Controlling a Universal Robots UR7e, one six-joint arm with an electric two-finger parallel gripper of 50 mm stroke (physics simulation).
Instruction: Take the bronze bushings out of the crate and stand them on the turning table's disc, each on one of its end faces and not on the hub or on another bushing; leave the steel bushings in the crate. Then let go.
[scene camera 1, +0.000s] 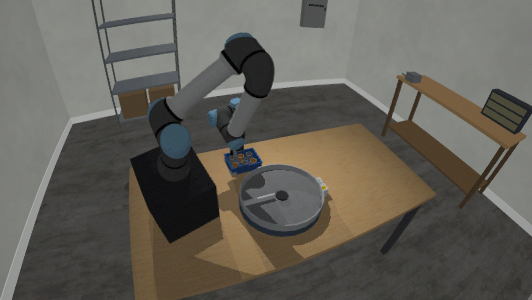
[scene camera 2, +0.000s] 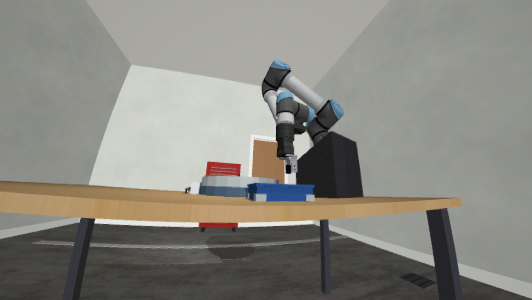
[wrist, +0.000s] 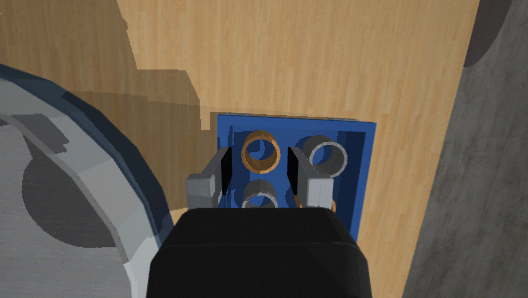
Note:
The pictures show: the gripper, a grey disc and a blue crate.
The gripper shows as well in the wrist view.

